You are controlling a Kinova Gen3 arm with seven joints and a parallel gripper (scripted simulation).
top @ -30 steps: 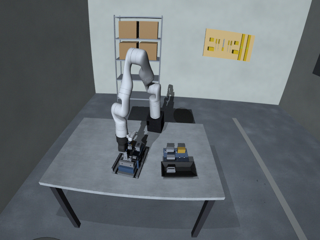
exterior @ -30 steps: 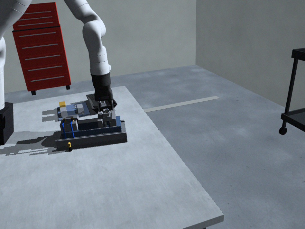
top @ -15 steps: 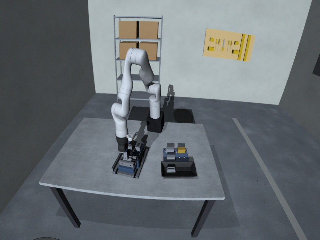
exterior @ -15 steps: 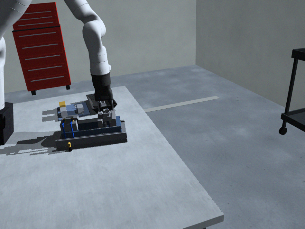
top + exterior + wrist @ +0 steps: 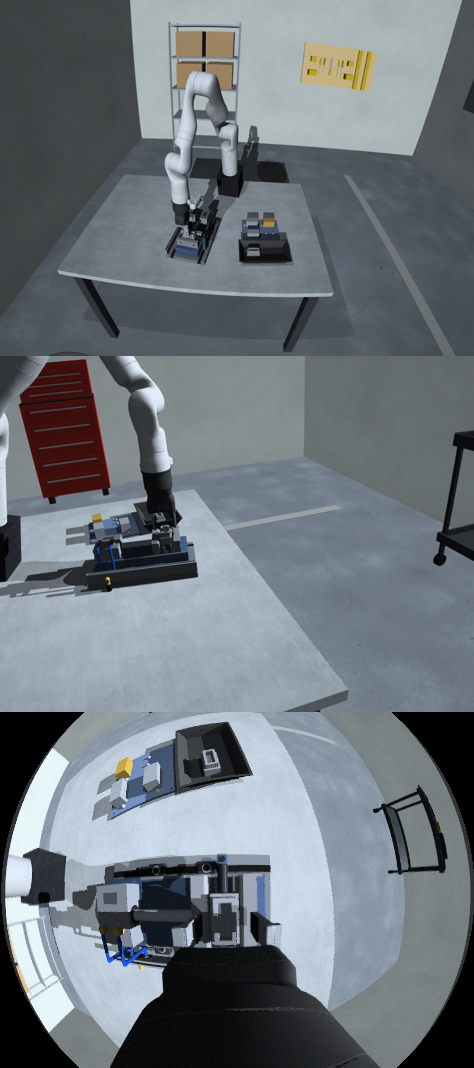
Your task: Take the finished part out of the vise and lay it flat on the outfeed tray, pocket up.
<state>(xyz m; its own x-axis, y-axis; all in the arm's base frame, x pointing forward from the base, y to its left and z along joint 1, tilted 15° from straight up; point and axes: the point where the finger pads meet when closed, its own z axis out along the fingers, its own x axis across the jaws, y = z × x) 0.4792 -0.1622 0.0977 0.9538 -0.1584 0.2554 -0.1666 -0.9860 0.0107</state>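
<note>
Right now the vise is 7 cm behind my hand, 1 cm to the left of it and 10 cm below it. Also, from my hand: blue fixture plate 15 cm behind, 34 cm to the left, 13 cm below; then yellow block 20 cm behind, 39 cm to the left, 11 cm below.
</note>
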